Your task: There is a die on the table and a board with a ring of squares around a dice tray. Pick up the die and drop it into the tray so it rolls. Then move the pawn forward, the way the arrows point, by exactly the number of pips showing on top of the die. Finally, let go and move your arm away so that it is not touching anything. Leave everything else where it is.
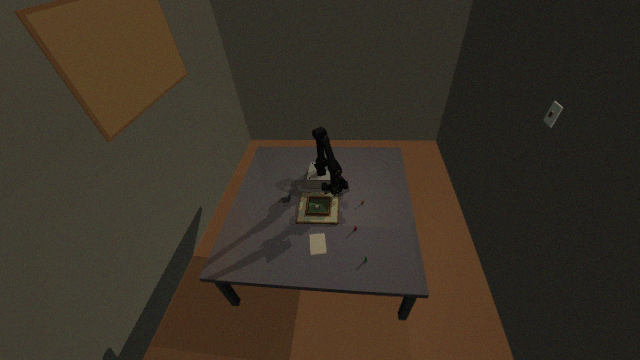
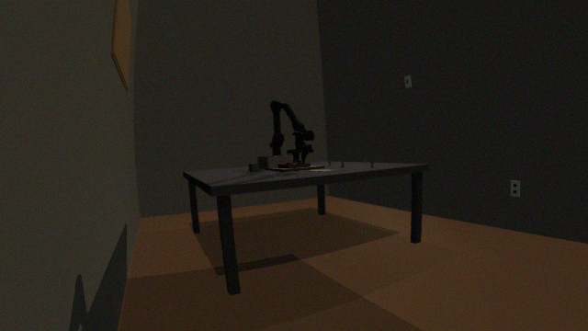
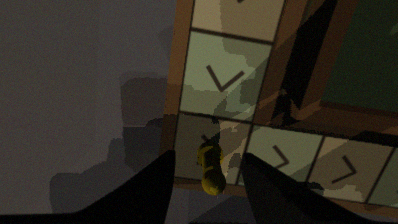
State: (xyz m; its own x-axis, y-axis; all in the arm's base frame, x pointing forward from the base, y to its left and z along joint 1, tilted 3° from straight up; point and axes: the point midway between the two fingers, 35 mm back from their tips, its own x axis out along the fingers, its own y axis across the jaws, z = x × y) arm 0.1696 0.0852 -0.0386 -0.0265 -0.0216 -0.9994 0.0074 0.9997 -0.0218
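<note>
The green dice tray is 100 mm ahead of my gripper tip, 130 mm to the right of it and 20 mm below it. The rest, counted from my gripper tip: white card: 390 mm ahead, 140 mm to the right, 20 mm below; then grey cube: 10 mm behind, 360 mm to the right.
</note>
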